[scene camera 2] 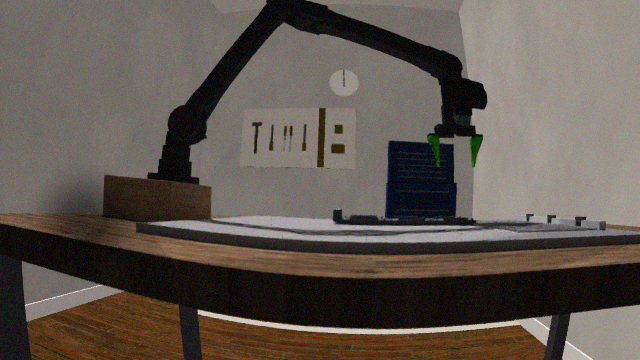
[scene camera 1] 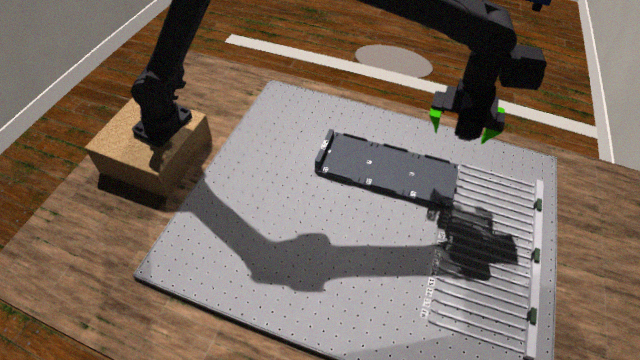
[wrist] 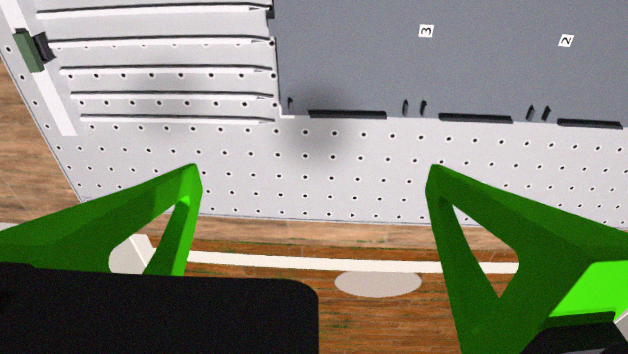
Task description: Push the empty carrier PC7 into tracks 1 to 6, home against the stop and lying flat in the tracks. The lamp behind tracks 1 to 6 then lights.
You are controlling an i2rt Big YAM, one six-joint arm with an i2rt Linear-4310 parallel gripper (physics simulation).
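Frame: origin at the arm's base, x left, y back, z up, level; millimetres.
Where they show: gripper, fingertip midpoint: (scene camera 2: 456, 167) (scene camera 1: 458, 136) (wrist: 313, 176); arm's base at its link origin: (scene camera 2: 173, 181) (scene camera 1: 163, 124).
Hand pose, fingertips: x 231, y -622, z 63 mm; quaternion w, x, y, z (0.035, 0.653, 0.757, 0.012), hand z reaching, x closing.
Each offset is from my fingertips to the centre of the thing. "spot": to the spot under its first point.
The dark grey carrier PC7 @(dx -46, dy +122, dz -121 mm) (scene camera 1: 390, 167) (scene camera 2: 400, 221) (wrist: 450, 65) lies on the perforated board, its raised end bar @(spot: dx -81, dy +270, dz -112 mm) (scene camera 1: 325, 150) towards the arm's base. Its far end is at the mouths of the lowest-numbered tracks (scene camera 1: 500, 177) (wrist: 165, 69); most of their length shows uncovered. The white stop bar (scene camera 1: 534, 280) (wrist: 60, 110) runs behind the tracks, some distance from the carrier. The lamp @(dx +14, dy -223, dz -117 mm) (scene camera 1: 538, 204) (wrist: 28, 51) behind the first tracks looks dark green, unlit. My gripper (scene camera 1: 460, 136) (scene camera 2: 456, 166) (wrist: 313, 176) is open and empty, high above the board beside the carrier's track end.
Two more dark green lamps (scene camera 1: 536, 255) (scene camera 1: 532, 316) sit along the stop bar. The arm's shadow covers part of the middle tracks. The arm stands on a wooden block (scene camera 1: 150, 150) (scene camera 2: 157, 197) at the left. A blue cabinet (scene camera 2: 420, 200) stands in the background.
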